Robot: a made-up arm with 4 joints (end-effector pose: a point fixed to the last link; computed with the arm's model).
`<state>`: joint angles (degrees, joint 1 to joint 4).
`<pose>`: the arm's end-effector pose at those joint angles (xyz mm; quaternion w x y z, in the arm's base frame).
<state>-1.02 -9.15 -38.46 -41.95</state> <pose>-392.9 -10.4 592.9 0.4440 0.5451 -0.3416 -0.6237</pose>
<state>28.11 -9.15 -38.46 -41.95</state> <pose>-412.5 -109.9 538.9 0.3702 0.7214 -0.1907 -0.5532</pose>
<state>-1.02 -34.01 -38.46 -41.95</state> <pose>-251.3 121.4 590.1 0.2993 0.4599 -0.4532 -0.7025</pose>
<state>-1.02 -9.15 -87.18 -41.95</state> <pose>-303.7 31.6 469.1 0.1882 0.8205 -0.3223 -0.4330</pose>
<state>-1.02 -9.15 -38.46 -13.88</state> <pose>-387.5 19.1 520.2 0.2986 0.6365 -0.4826 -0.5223</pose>
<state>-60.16 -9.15 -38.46 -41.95</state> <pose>-264.8 171.4 555.7 0.5030 0.0937 -0.5716 -0.6415</pose>
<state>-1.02 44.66 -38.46 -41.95</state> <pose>-447.4 -413.4 598.7 0.6784 0.6384 -0.0531 -0.3598</pose>
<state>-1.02 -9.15 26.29 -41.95</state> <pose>-344.1 34.5 787.3 0.6558 0.0399 -0.2740 -0.7023</pose>
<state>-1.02 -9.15 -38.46 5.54</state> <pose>-362.1 37.0 475.3 0.1869 0.6777 -0.5638 -0.4334</pose>
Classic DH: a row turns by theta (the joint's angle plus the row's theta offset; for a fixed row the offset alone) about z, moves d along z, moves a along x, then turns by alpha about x. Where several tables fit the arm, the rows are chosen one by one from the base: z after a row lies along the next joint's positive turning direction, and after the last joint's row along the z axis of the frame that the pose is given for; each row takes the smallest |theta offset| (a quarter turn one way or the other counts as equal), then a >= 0, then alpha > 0; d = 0 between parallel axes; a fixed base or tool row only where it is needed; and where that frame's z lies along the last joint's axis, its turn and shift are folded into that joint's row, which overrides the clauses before.
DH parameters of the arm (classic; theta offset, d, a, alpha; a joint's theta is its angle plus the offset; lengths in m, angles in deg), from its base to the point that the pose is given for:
base (fixed): 60.51 0.5401 -0.1299 59.47
joint 1: 0 0.1298 -0.1125 -59.47
joint 2: -20.43 0.0609 -0.0043 -93.69
joint 3: 85.63 0.4413 0.0288 -139.77
joint 4: -5.71 0.1321 0.001 90
tool (fixed): 90 0.162 0 0

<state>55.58 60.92 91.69 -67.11</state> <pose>-329.6 -448.6 456.1 0.8314 -0.0595 -0.5250 -0.1722</pose>
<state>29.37 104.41 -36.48 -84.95</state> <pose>34.9 -645.5 490.8 0.8597 0.3774 0.1359 0.3162</pose>
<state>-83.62 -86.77 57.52 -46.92</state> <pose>389.8 -172.8 472.7 0.3907 0.5429 0.3323 0.6650</pose>
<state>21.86 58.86 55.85 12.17</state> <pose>-376.8 -613.4 585.1 0.7646 0.5371 -0.3524 0.0513</pose>
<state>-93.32 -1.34 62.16 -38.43</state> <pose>72.8 268.5 448.1 0.2446 -0.8179 -0.1764 -0.4900</pose>
